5 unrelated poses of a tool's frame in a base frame.
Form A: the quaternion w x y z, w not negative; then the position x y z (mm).
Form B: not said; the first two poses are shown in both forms.
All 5 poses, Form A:
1: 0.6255 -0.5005 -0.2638 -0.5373 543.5 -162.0 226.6
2: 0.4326 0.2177 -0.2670 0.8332 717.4 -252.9 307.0
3: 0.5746 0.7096 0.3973 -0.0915 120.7 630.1 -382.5
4: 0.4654 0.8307 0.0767 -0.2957 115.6 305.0 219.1
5: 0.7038 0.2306 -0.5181 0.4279 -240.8 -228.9 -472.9
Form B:
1: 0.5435 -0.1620 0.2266 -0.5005 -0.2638 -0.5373 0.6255
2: 0.7174 -0.2529 0.3070 0.2177 -0.2670 0.8332 0.4326
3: 0.1207 0.6301 -0.3825 0.7096 0.3973 -0.0915 0.5746
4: 0.1156 0.3050 0.2191 0.8307 0.0767 -0.2957 0.4654
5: -0.2408 -0.2289 -0.4729 0.2306 -0.5181 0.4279 0.7038
